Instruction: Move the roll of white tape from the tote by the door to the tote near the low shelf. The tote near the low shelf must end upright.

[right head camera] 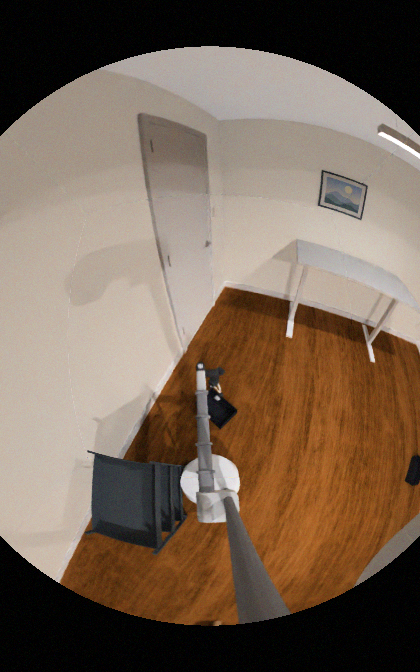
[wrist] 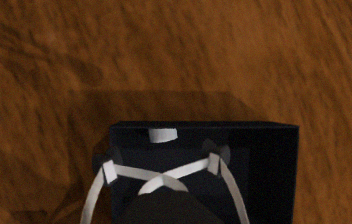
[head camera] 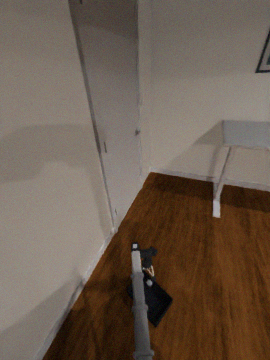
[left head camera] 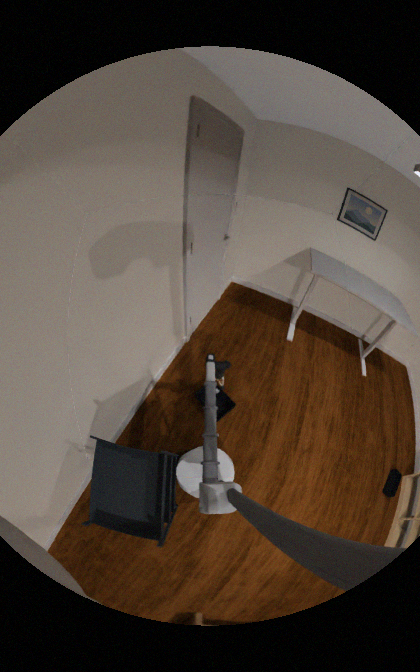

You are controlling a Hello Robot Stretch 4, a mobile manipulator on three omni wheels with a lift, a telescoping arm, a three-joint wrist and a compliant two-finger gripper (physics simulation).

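Places are measured from the robot's base along level axes (x ahead, y left, z up), in metres.
Pixels of known places: gripper, fingertip midpoint: (wrist: 161, 155) (head camera: 148, 275).
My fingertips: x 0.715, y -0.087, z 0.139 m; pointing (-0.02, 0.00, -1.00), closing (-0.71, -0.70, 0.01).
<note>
Behind a point stands the place of what it marks.
The black tote by the door (head camera: 161, 304) {x 0.563, y -0.171, z -0.025 m} (left head camera: 223, 404) (right head camera: 223, 411) (wrist: 280, 170) {x 0.506, y -0.186, z 0.028 m} stands on the floor, partly hidden by the arm in the head views. The roll of white tape (head camera: 149, 283) {x 0.702, y -0.096, z 0.018 m} (right head camera: 217, 398) (wrist: 163, 135) {x 0.715, y -0.096, z 0.025 m} lies inside it, against the wall at the top of the wrist view. My gripper (head camera: 149, 271) {x 0.715, y -0.087, z 0.139 m} (right head camera: 216, 388) (wrist: 161, 155) {x 0.715, y -0.087, z 0.139 m} is open and empty, above the tote, with its fingertips lower in the wrist view than the tape. The dark tote near the low shelf (left head camera: 392, 482) (right head camera: 414, 470) is far right; its details are too small to tell.
The pale wood low shelf (left head camera: 398, 525) is at the right edge. A dark slatted piece of furniture (left head camera: 125, 487) (right head camera: 122, 500) stands left of my round base (left head camera: 187, 472) (right head camera: 192, 477). A grey table (head camera: 245, 134) {x 1.565, y -1.157, z 0.922 m} (left head camera: 350, 280) (right head camera: 345, 262) stands by the far wall, and the door (head camera: 120, 100) {x 1.657, y 0.026, z 1.280 m} is left.
</note>
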